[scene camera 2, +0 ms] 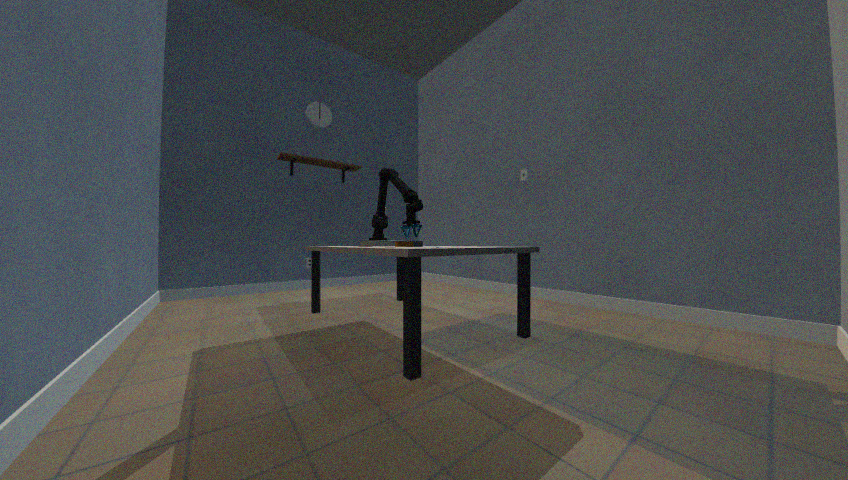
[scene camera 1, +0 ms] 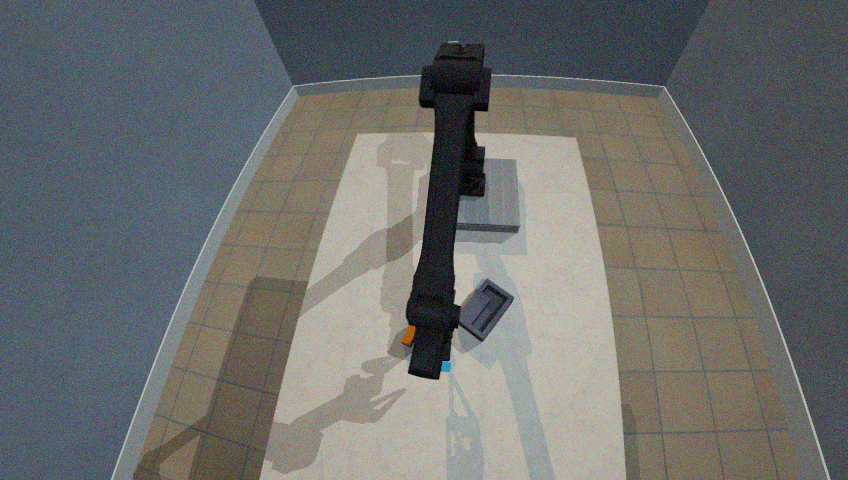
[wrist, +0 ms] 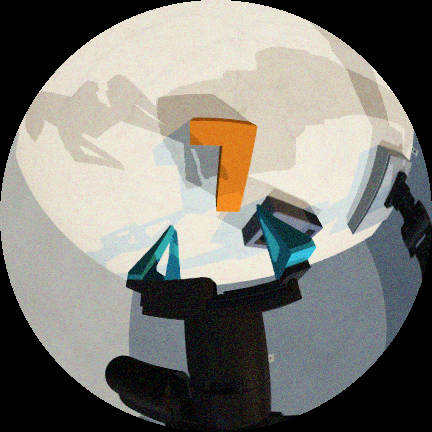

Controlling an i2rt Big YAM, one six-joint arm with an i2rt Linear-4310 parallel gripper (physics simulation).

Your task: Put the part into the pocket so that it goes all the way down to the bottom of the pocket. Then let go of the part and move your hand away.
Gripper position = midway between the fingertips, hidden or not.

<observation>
The gripper (wrist: 213, 218) is open and holds nothing. Also in view: an orange L-shaped block (wrist: 235, 138).
</observation>
